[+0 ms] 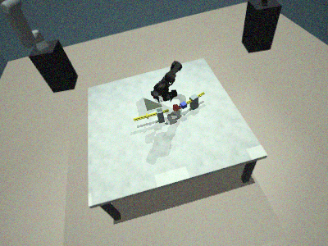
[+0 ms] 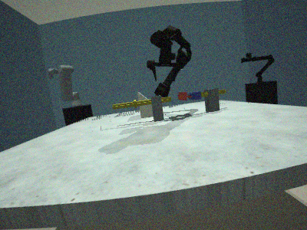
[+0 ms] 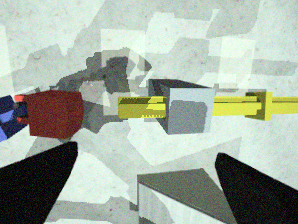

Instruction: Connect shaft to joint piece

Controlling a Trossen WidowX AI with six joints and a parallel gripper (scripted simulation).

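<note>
Now: the red tip 1 cm behind my gripper tip, 9 cm to the left of it and 9 cm below it.
</note>
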